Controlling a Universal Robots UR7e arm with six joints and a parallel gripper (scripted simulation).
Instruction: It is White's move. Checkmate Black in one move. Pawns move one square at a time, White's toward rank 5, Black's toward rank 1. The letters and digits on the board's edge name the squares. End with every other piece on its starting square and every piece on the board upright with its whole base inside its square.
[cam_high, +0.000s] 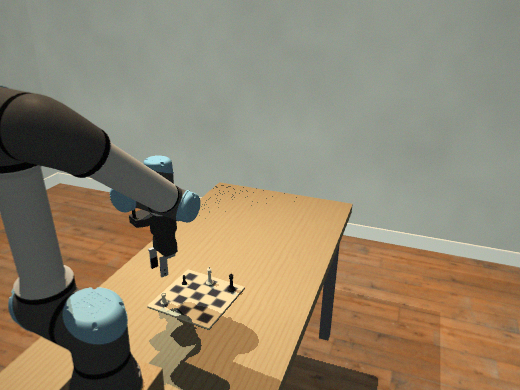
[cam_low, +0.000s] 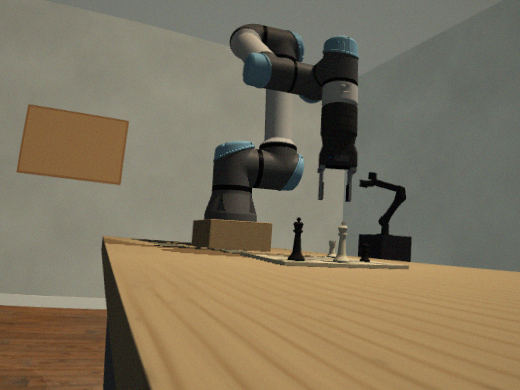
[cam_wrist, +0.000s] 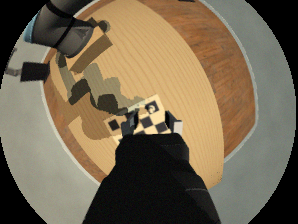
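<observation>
My hand is 1 cm short of the short white piece and 12 cm above it. The rest, counted from my hand: chessboard: 8 cm ahead, 8 cm to the right, 14 cm below; then black pawn: 12 cm ahead, 12 cm below; then tall white piece: 15 cm ahead, 8 cm to the right, 10 cm below.
</observation>
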